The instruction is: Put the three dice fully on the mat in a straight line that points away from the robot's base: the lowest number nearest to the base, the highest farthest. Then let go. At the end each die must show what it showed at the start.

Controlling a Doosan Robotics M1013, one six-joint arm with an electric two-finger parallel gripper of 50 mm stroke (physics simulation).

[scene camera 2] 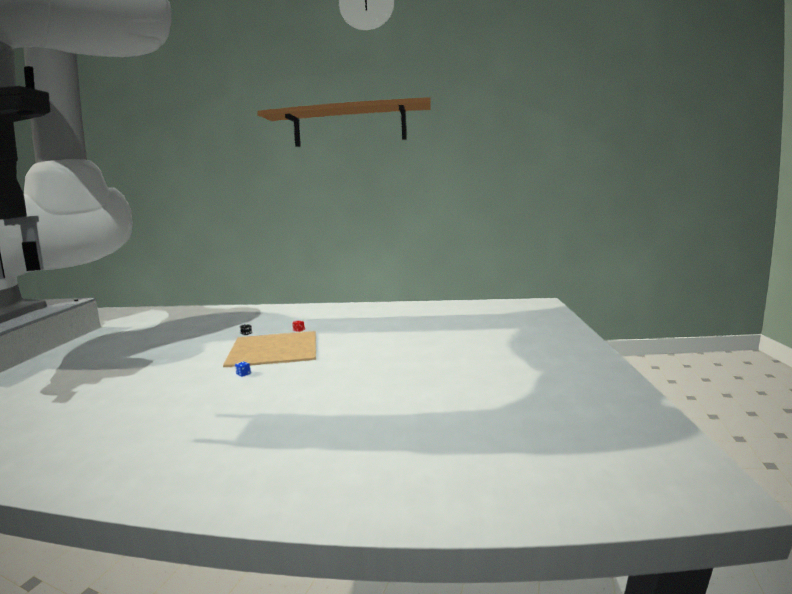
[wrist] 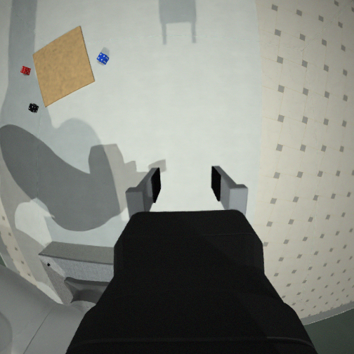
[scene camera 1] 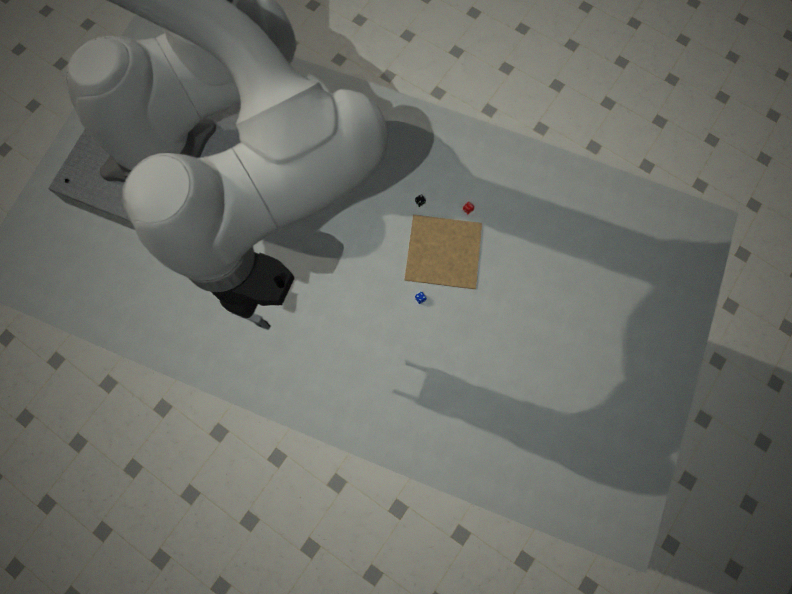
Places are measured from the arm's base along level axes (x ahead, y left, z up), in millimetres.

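Pixels of known places: gripper, fingertip midpoint: (scene camera 2: 16,274) (scene camera 1: 271,309); arm's base, link origin: (scene camera 1: 159,150).
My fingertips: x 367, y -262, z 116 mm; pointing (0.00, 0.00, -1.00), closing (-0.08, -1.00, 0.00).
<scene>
For each thing: its top centre in the pictures, then the offset to it from my fingertips. Level surfaces: height alone.
- square tan mat, top centre: (scene camera 2: 273,346) (scene camera 1: 443,250) 249 mm left, 233 mm ahead, 178 mm down
- black die, top centre: (scene camera 2: 245,325) (scene camera 1: 420,198) 338 mm left, 158 mm ahead, 166 mm down
- red die, top centre: (scene camera 2: 298,321) (scene camera 1: 468,206) 351 mm left, 255 mm ahead, 166 mm down
- blue die, top centre: (scene camera 2: 242,363) (scene camera 1: 420,296) 141 mm left, 217 mm ahead, 166 mm down
- table, surface height: 182 mm down
A square tan mat (scene camera 1: 443,251) (scene camera 2: 276,349) (wrist: 63,66) lies on the table. A black die (scene camera 1: 420,200) (scene camera 2: 245,329) (wrist: 33,107) and a red die (scene camera 1: 468,207) (scene camera 2: 298,326) (wrist: 25,70) lie beside one edge, off the mat. A blue die (scene camera 1: 420,297) (scene camera 2: 243,368) (wrist: 103,58) lies off the mat beside the opposite edge. The dice are apart; their numbers are too small to read surely. My gripper (wrist: 185,177) is open and empty, high above the table, on the base side of the mat and well away from the dice. In scene camera 2 it shows at the left edge.
The grey base block (scene camera 1: 95,185) (scene camera 2: 51,329) (wrist: 80,252) stands at the robot's end of the table (scene camera 1: 543,332) (scene camera 2: 415,492). The arm (scene camera 1: 300,166) reaches over that end. Arm shadows fall across the table top. A wall shelf (scene camera 2: 345,109) hangs behind the table.
</scene>
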